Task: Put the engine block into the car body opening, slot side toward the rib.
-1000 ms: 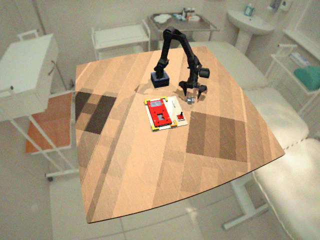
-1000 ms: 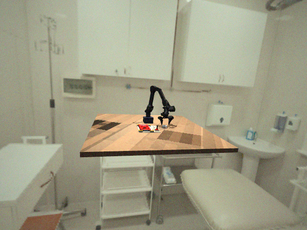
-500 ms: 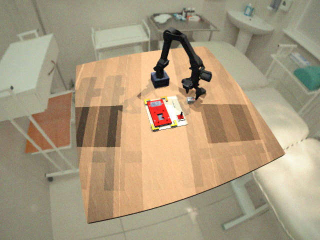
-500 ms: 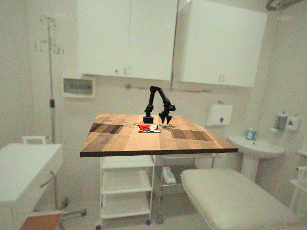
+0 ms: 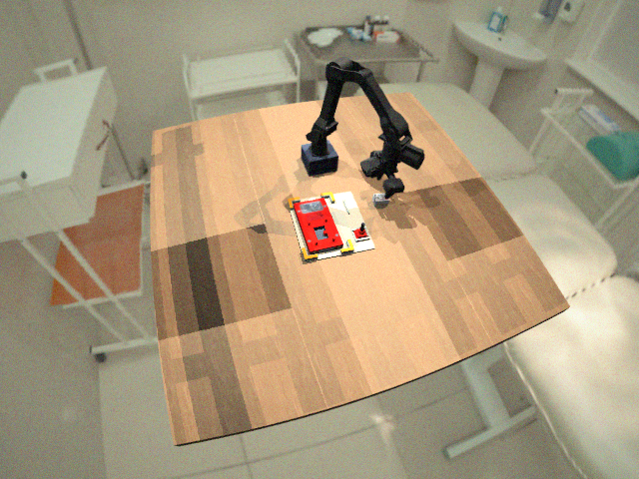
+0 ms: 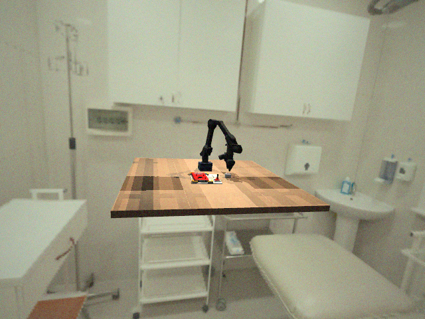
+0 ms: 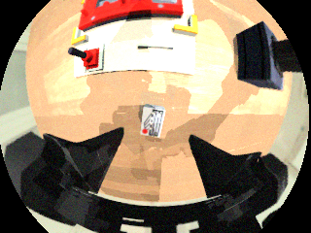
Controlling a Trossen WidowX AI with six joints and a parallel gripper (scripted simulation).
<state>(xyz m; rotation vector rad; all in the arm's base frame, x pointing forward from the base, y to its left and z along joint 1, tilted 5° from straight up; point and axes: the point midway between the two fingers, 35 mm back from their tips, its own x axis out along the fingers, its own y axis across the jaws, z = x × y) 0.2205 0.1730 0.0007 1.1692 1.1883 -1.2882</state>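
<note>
My gripper tip is 50 mm above the engine block.
</note>
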